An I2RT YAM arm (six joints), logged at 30 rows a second.
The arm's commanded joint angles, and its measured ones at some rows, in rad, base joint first. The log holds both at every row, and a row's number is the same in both.
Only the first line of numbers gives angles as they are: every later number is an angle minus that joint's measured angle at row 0.
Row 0, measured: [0.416, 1.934, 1.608, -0.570, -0.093, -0.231]
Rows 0 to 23, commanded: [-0.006, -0.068, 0.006, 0.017, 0.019, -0.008]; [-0.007, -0.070, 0.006, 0.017, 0.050, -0.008]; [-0.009, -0.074, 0.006, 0.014, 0.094, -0.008]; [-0.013, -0.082, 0.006, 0.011, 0.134, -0.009]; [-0.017, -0.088, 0.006, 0.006, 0.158, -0.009]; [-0.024, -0.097, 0.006, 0.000, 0.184, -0.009]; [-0.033, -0.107, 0.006, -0.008, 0.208, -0.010]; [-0.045, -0.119, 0.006, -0.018, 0.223, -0.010]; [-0.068, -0.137, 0.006, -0.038, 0.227, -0.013]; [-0.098, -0.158, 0.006, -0.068, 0.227, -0.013]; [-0.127, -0.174, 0.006, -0.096, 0.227, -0.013]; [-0.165, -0.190, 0.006, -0.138, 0.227, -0.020]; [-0.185, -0.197, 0.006, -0.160, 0.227, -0.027]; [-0.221, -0.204, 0.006, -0.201, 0.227, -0.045]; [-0.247, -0.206, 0.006, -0.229, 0.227, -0.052]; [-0.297, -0.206, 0.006, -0.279, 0.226, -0.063]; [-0.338, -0.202, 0.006, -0.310, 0.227, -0.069]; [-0.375, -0.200, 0.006, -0.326, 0.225, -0.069]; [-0.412, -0.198, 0.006, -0.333, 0.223, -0.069]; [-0.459, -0.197, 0.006, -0.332, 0.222, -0.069]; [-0.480, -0.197, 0.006, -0.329, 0.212, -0.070]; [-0.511, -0.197, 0.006, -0.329, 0.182, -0.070]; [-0.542, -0.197, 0.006, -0.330, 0.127, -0.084]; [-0.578, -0.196, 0.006, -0.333, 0.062, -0.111]
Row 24, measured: [-0.499, -0.192, 0.003, -0.328, 0.197, -0.058]
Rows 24 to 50, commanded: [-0.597, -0.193, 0.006, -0.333, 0.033, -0.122]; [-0.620, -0.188, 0.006, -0.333, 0.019, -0.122]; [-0.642, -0.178, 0.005, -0.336, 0.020, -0.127]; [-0.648, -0.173, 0.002, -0.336, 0.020, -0.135]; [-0.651, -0.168, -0.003, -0.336, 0.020, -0.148]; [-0.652, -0.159, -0.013, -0.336, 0.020, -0.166]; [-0.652, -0.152, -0.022, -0.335, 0.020, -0.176]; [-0.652, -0.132, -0.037, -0.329, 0.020, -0.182]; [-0.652, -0.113, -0.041, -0.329, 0.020, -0.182]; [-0.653, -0.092, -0.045, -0.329, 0.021, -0.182]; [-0.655, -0.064, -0.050, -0.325, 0.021, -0.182]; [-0.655, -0.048, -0.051, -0.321, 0.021, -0.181]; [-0.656, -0.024, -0.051, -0.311, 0.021, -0.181]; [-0.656, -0.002, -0.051, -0.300, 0.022, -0.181]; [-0.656, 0.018, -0.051, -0.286, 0.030, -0.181]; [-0.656, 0.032, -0.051, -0.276, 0.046, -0.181]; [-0.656, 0.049, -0.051, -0.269, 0.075, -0.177]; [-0.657, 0.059, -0.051, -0.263, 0.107, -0.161]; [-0.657, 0.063, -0.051, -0.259, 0.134, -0.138]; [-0.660, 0.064, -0.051, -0.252, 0.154, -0.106]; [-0.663, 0.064, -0.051, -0.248, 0.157, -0.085]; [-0.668, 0.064, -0.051, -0.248, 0.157, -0.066]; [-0.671, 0.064, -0.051, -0.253, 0.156, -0.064]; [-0.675, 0.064, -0.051, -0.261, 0.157, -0.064]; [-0.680, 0.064, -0.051, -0.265, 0.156, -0.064]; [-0.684, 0.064, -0.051, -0.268, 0.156, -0.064]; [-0.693, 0.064, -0.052, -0.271, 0.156, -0.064]
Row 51, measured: [-0.671, 0.057, -0.048, -0.262, 0.137, -0.095]
